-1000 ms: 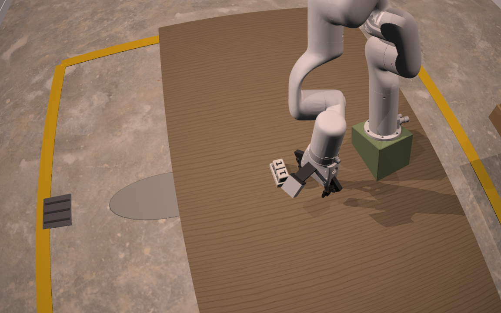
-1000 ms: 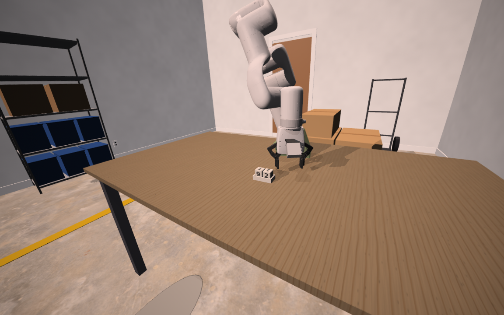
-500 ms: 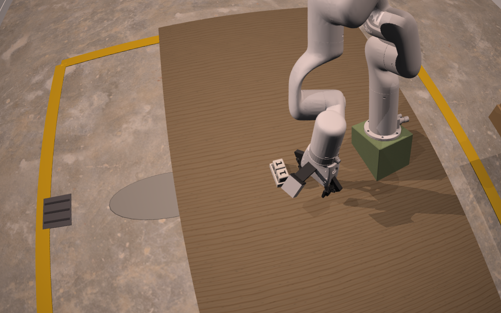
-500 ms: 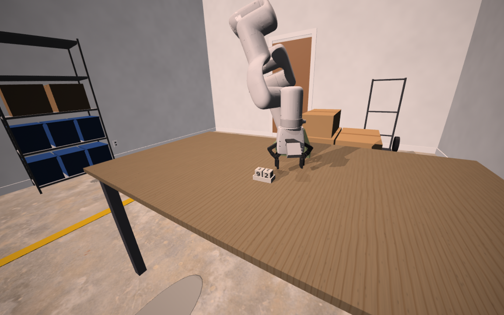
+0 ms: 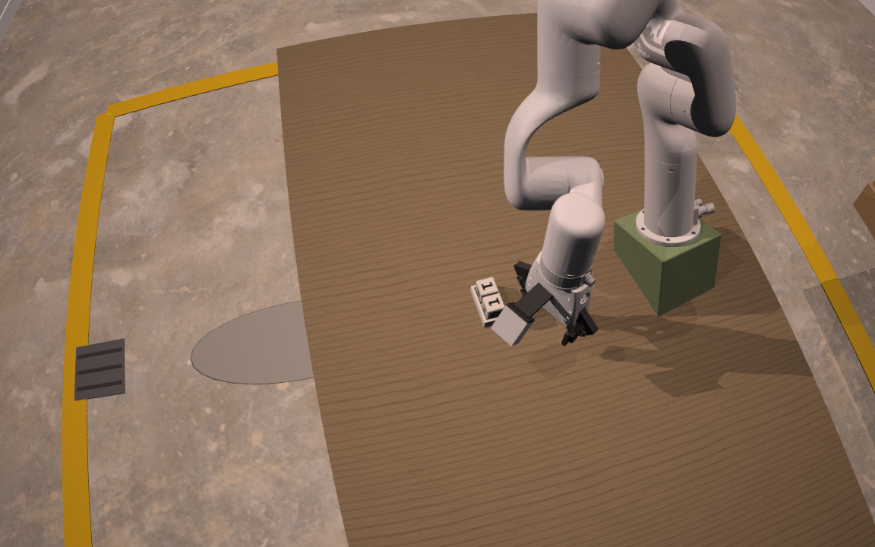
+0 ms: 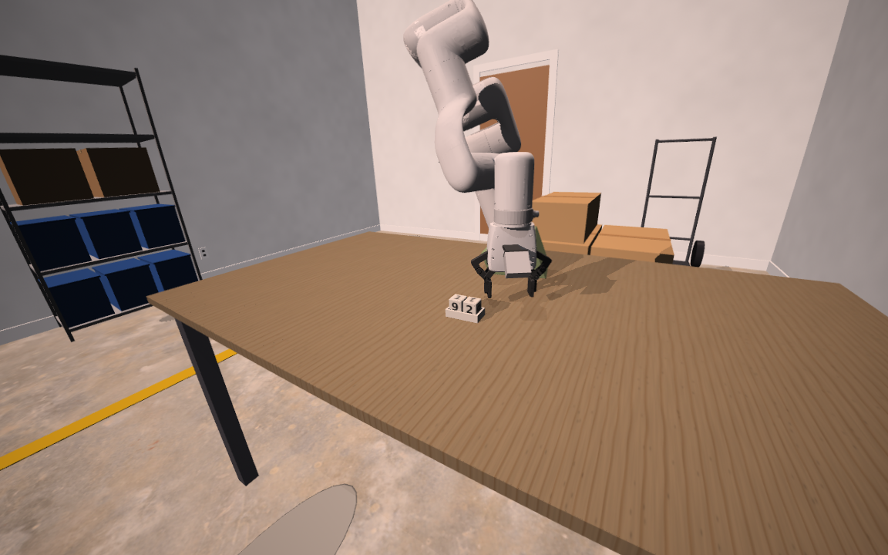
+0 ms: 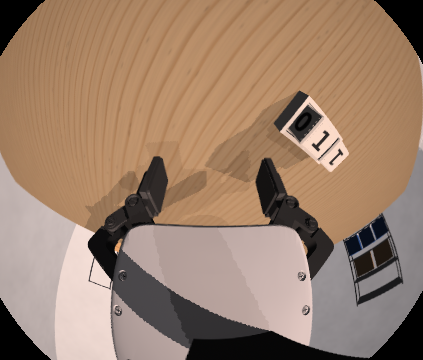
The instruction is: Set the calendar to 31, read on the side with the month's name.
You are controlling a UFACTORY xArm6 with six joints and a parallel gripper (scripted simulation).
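The cube is 80 mm ahead of my hand, 50 mm to the right of it and 10 mm below it. Round my hand: tray (80 mm ahead, 70 mm to the right, 30 mm below).
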